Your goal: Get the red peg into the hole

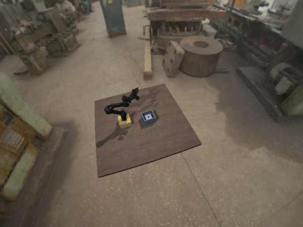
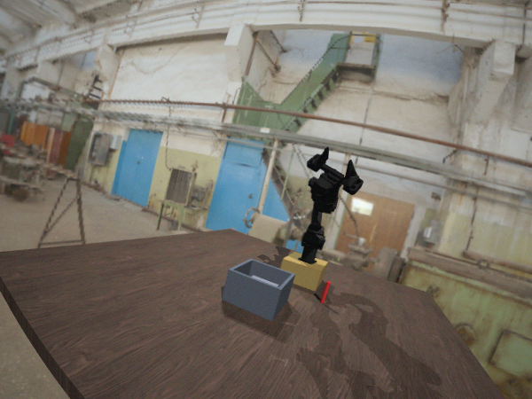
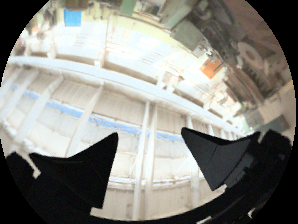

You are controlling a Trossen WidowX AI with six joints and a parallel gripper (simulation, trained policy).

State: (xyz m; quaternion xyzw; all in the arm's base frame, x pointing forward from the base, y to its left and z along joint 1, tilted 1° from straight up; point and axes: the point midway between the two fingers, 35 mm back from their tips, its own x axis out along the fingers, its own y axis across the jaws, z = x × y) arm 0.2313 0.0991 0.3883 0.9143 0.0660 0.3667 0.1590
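The red peg is 45 cm below my gripper tip, 12 cm behind it and 4 cm to the left of it. Round my gripper tip: pale plate (45 cm below, 10 cm to the right, 8 cm ahead); then grey box (47 cm below, 10 cm to the right, 8 cm ahead).
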